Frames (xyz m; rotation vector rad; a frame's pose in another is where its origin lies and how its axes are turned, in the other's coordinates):
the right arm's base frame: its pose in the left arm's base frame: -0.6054 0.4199 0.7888 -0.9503 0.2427 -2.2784
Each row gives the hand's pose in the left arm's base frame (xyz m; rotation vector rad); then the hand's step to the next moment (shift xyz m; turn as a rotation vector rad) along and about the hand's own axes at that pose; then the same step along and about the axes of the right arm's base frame.
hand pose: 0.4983 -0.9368 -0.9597 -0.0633 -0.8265 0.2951
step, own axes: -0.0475 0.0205 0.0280 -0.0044 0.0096 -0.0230
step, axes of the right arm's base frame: 0.0159 -0.0238 -0.0514 -0.0237 0.0067 -0.0058
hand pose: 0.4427 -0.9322 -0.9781 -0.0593 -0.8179 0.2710
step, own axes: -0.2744 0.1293 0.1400 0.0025 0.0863 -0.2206
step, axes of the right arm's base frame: 0.0654 -0.1410 -0.2957 -0.2283 0.0621 -0.0111
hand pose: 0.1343 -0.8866 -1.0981 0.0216 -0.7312 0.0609
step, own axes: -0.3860 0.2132 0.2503 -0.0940 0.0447 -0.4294
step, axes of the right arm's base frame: 0.0890 -0.3456 -0.3602 -0.3668 0.2130 -0.1238
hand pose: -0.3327 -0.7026 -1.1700 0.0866 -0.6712 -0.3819
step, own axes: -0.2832 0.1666 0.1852 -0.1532 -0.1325 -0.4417
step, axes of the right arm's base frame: -0.0231 -0.3431 -0.1550 -0.2743 0.3098 -0.2548
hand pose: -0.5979 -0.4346 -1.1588 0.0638 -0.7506 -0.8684
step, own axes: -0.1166 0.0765 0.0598 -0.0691 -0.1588 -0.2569
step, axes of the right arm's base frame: -0.0730 -0.1327 -0.0093 -0.1015 0.2164 -0.1971
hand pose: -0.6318 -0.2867 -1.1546 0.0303 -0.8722 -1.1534
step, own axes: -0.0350 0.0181 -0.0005 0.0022 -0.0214 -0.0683
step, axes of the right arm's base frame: -0.0352 -0.0177 0.0004 -0.0202 0.0641 -0.0247
